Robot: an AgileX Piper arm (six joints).
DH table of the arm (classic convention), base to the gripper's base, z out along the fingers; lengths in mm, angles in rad. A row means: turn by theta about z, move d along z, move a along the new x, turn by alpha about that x. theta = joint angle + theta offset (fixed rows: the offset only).
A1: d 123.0  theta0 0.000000  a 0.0  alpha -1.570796
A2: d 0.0  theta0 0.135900  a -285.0  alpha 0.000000
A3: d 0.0  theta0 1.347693  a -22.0  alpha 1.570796
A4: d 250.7  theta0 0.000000  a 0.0  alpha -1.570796
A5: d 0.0  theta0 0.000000  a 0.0  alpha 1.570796
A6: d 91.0  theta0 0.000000  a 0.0  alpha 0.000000
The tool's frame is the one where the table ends.
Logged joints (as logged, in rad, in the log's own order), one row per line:
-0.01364 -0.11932 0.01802 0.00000 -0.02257 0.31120
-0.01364 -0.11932 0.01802 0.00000 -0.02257 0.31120
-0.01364 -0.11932 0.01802 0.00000 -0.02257 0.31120
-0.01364 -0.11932 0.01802 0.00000 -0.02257 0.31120
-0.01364 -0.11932 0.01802 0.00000 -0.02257 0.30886
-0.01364 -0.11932 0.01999 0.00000 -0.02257 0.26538
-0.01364 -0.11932 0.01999 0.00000 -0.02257 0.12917
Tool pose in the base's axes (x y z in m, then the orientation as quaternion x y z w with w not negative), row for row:
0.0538 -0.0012 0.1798 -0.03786 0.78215 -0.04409 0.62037
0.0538 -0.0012 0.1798 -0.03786 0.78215 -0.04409 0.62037
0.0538 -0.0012 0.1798 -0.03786 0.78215 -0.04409 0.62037
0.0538 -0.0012 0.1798 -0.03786 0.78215 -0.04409 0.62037
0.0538 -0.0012 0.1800 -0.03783 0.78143 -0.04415 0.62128
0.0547 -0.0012 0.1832 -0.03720 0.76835 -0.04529 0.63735
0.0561 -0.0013 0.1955 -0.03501 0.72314 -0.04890 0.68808
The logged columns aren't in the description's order. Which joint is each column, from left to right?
Columns, left to right: A2, A6, A3, A4, A1, A5.
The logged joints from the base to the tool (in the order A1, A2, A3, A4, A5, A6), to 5 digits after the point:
-0.02257 -0.01364 0.01802 0.00000 0.31120 -0.11932
-0.02257 -0.01364 0.01802 0.00000 0.31120 -0.11932
-0.02257 -0.01364 0.01802 0.00000 0.31120 -0.11932
-0.02257 -0.01364 0.01802 0.00000 0.31120 -0.11932
-0.02257 -0.01364 0.01802 0.00000 0.30886 -0.11932
-0.02257 -0.01364 0.01999 0.00000 0.26538 -0.11932
-0.02257 -0.01364 0.01999 0.00000 0.12917 -0.11932

